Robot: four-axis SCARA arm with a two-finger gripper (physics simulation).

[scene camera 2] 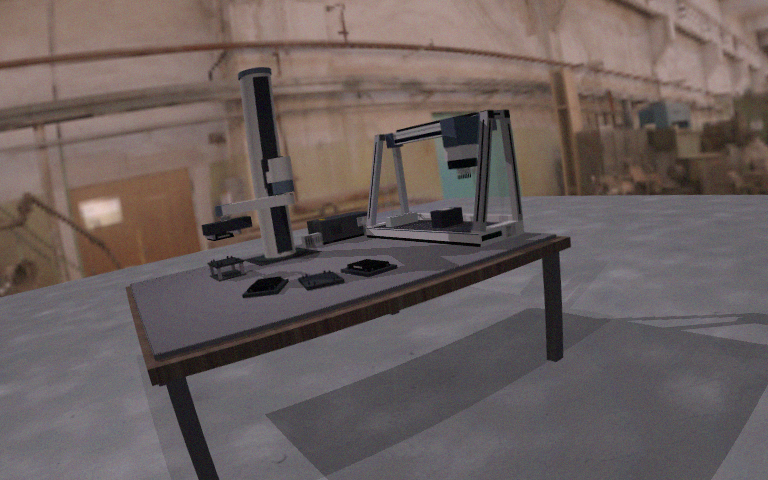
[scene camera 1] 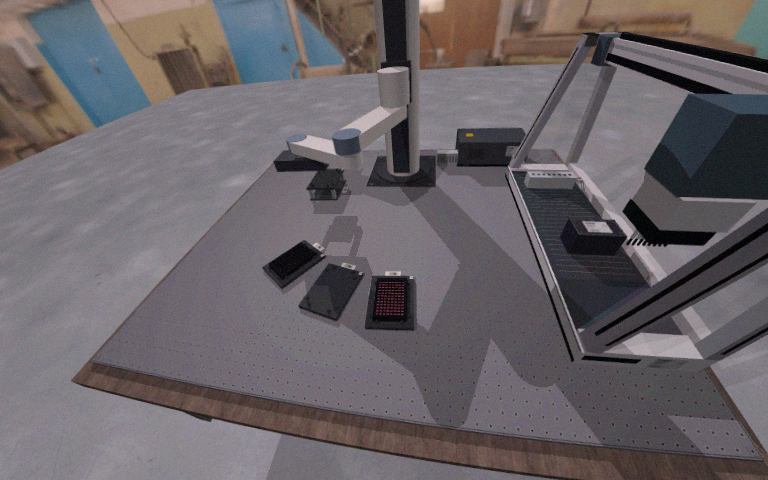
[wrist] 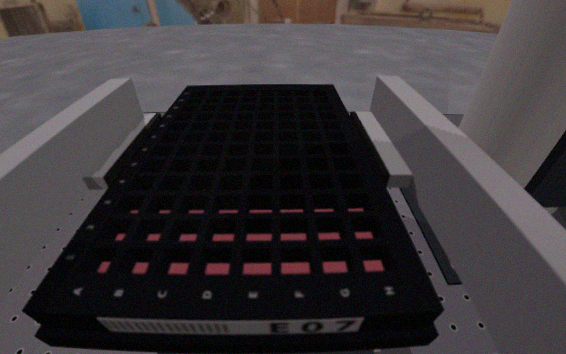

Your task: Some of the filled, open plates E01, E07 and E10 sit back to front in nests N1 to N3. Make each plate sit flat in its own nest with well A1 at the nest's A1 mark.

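Note:
My gripper (scene camera 2: 226,229) (wrist: 254,98) is shut on the black plate E07 (wrist: 255,200) by its long sides. In the wrist view its E07 label faces the camera and letters A to H run left to right, with pink liquid in the near wells. The gripper is raised above a small dark stand (scene camera 1: 325,178) (scene camera 2: 229,275) at the left rear. The left nest (scene camera 1: 283,280) holds a black plate (scene camera 1: 294,259). The middle nest (scene camera 1: 333,289) (scene camera 2: 321,280) bears no plate. The right nest (scene camera 1: 390,324) holds a plate with pink wells (scene camera 1: 390,298). Plate and nest names there are illegible.
The arm's column (scene camera 1: 403,135) (scene camera 2: 275,215) stands at the back. A dark box (scene camera 1: 490,148) (scene camera 2: 338,227) is beside it. A gantry frame (scene camera 1: 543,271) (scene camera 2: 372,181) stands at the right, with a small black box (scene camera 1: 591,240) (scene camera 2: 446,217) on its dark bed.

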